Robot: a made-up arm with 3 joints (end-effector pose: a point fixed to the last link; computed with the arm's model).
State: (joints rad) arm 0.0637 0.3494 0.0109
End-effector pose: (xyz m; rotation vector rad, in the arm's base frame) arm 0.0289 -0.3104 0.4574 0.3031 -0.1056 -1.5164
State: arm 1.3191 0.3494 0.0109
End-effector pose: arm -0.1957 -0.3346 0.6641 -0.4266 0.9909 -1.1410
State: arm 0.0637 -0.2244 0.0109
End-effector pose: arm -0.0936 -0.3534 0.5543 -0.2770 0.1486 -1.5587
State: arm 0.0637 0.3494 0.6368
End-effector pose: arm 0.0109 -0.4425 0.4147 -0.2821 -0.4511 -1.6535
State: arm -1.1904 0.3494 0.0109
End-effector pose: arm 0.2906 -0.3964 0.5907 1.0222 -1.2931 -1.4707
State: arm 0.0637 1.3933 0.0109
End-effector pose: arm 0.2890 -0.2024 0.5044 1.3229 -0.5568 -1.2026
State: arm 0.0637 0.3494 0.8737
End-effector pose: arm -0.0046 -0.4937 0.4197 -0.5114 -0.5810 -1.6766
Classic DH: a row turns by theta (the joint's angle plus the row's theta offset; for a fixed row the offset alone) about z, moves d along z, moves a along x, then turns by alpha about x. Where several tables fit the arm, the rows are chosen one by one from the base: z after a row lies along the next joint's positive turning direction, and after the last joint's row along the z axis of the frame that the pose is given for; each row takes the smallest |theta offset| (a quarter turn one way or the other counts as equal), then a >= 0, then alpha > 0; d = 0 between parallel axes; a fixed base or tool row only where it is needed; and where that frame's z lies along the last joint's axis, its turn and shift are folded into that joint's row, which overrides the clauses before.
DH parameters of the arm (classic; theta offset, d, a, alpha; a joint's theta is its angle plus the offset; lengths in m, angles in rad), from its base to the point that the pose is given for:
base (fixed): -0.1713 0.8169 0.1216 -1.2787
joint 1: 0.9838 -0.2234 0.0356 2.4896
joint 2: -0.5327 0.2973 0.0026 2.1895
joint 3: 1.5581 0.284 -0.099 -1.7138
tool (fixed): 0.2518 -0.2067 0 0

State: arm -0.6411 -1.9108 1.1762
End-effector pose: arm -0.1578 -0.3878 1.0634 -2.4045 0.2033 -0.7636
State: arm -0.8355 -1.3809 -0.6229
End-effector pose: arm -0.0521 -0.1879 0.7029 -0.0223 0.3789 -2.1318
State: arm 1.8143 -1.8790 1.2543
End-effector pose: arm 0.4586 -0.3547 0.5811 -1.3901 0.1992 2.1956
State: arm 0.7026 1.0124 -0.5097
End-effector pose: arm -0.0098 -0.1666 0.5494 1.0655 0.4945 -1.2030
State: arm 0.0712 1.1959 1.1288
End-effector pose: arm 0.2567 -0.4341 0.3598 0.1632 -0.9437 -1.9815
